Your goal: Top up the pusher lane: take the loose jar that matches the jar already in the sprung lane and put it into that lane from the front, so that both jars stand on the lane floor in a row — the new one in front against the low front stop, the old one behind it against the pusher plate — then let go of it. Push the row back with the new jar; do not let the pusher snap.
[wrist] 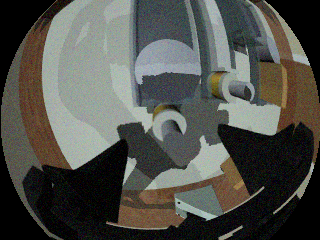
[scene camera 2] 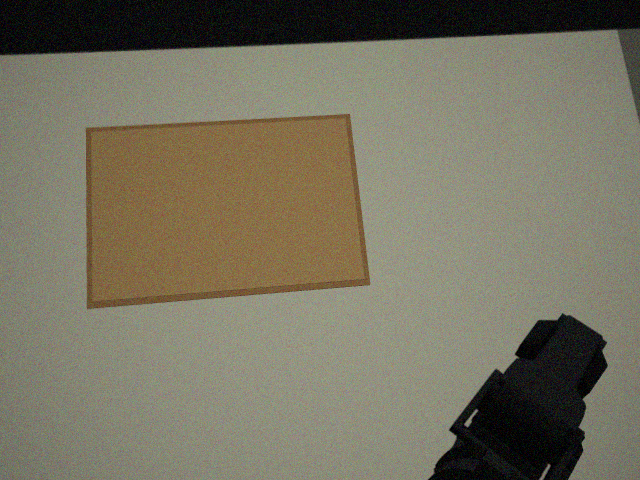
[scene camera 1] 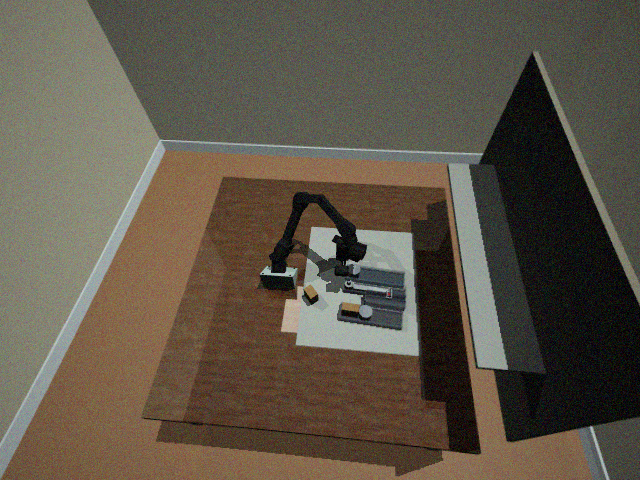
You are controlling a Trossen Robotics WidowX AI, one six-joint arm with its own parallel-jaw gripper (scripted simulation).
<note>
My gripper (wrist: 174,136) is open, holding nothing. Further things: a jar (wrist: 169,125), an orange box (wrist: 274,79) and a jar (wrist: 228,86).
</note>
